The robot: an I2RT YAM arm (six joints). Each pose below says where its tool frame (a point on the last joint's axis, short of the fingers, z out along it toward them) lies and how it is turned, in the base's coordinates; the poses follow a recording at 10 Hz.
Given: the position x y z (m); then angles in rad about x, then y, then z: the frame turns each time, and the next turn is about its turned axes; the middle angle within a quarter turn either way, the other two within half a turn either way.
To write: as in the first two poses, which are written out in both.
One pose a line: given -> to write
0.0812 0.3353 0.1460 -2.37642 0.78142 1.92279 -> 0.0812 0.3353 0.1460 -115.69 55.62 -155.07
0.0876 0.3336 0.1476 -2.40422 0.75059 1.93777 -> 0.0876 0.3336 0.1476 -116.49 53.97 -156.98
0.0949 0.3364 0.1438 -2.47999 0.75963 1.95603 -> 0.0949 0.3364 0.1438 -115.46 50.67 -154.52
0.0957 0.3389 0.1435 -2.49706 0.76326 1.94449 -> 0.0957 0.3389 0.1435 -114.00 49.56 -152.94
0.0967 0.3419 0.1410 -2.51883 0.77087 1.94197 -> 0.0967 0.3419 0.1410 -113.11 48.49 -151.54
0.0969 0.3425 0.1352 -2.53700 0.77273 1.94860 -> 0.0969 0.3425 0.1352 -113.13 47.75 -151.18
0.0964 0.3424 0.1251 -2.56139 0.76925 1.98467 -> 0.0964 0.3424 0.1251 -115.26 47.38 -152.55
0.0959 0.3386 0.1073 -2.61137 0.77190 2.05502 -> 0.0959 0.3386 0.1073 -119.10 46.69 -154.33
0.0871 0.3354 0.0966 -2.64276 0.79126 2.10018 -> 0.0871 0.3354 0.0966 -121.20 46.75 -154.27
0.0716 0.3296 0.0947 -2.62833 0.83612 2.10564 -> 0.0716 0.3296 0.0947 -121.22 48.76 -152.35
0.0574 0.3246 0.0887 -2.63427 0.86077 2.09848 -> 0.0574 0.3246 0.0887 -119.95 48.90 -150.07
